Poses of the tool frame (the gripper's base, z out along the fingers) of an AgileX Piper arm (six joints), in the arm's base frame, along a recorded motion.
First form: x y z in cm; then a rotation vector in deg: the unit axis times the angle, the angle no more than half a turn.
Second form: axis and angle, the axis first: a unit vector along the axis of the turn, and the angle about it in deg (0 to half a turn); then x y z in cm. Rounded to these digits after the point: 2 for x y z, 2 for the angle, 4 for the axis.
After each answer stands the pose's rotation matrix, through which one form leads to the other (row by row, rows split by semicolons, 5 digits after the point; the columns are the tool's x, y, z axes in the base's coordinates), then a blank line. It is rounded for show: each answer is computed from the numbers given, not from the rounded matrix.
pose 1, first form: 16.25, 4.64, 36.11, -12.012, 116.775, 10.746
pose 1, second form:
-0.1019, 0.9906, 0.0912, 117.88, 16.25, 4.64, 36.11
-0.45241 -0.22872 0.86198; -0.06757 0.97256 0.22260; -0.88924 0.04246 -0.45546

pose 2, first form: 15.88, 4.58, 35.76, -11.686, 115.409, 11.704
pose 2, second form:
-0.1002, 0.9899, 0.1004, 116.59, 15.88, 4.58, 35.76
-0.43303 -0.23340 0.87064; -0.05386 0.97087 0.23348; -0.89977 0.05422 -0.43299

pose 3, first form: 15.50, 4.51, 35.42, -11.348, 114.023, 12.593
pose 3, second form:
-0.0984, 0.9891, 0.1092, 115.28, 15.50, 4.51, 35.42
-0.41315 -0.23773 0.87908; -0.04016 0.96914 0.24321; -0.90978 0.06517 -0.40995

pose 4, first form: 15.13, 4.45, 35.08, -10.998, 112.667, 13.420
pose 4, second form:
-0.0965, 0.9883, 0.1177, 114.00, 15.13, 4.45, 35.08
-0.39357 -0.24168 0.88696; -0.02658 0.96741 0.25181; -0.91891 0.07553 -0.38717

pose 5, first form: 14.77, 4.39, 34.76, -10.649, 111.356, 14.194
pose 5, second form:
-0.0944, 0.9875, 0.1259, 112.76, 14.77, 4.39, 34.76
-0.37452 -0.24542 0.89415; -0.01327 0.96566 0.25949; -0.92712 0.08532 -0.36491

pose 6, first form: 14.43, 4.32, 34.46, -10.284, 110.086, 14.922
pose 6, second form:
-0.0922, 0.9867, 0.1337, 111.57, 14.43, 4.32, 34.46
-0.35598 -0.24877 0.90077; 0.00000 0.96392 0.26621; -0.93449 0.09476 -0.34314

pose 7, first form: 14.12, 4.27, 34.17, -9.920, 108.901, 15.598
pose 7, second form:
-0.0898, 0.9859, 0.1412, 110.46, 14.12, 4.27, 34.17
-0.33865 -0.25179 0.90660; 0.01282 0.96221 0.27202; -0.94083 0.10374 -0.32262

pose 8, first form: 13.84, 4.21, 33.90, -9.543, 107.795, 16.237
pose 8, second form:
-0.0872, 0.9851, 0.1484, 109.43, 13.84, 4.21, 33.90
-0.32249 -0.25441 0.91174; 0.02545 0.96052 0.27703; -0.94623 0.11254 -0.30328

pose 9, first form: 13.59, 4.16, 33.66, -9.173, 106.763, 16.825
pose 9, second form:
-0.0846, 0.9843, 0.1551, 108.47, 13.59, 4.16, 33.66
-0.30738 -0.25673 0.91630; 0.03752 0.95890 0.28125; -0.95085 0.12083 -0.28511

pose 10, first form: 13.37, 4.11, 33.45, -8.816, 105.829, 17.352
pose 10, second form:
-0.0819, 0.9835, 0.1613, 107.60, 13.37, 4.11, 33.45
-0.29369 -0.25866 0.92024; 0.04876 0.95739 0.28466; -0.95466 0.12847 -0.26857

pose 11, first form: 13.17, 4.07, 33.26, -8.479, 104.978, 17.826
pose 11, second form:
-0.0794, 0.9828, 0.1669, 106.82, 13.17, 4.07, 33.26
-0.28121 -0.26033 0.92366; 0.05916 0.95597 0.28744; -0.95782 0.13548 -0.25342

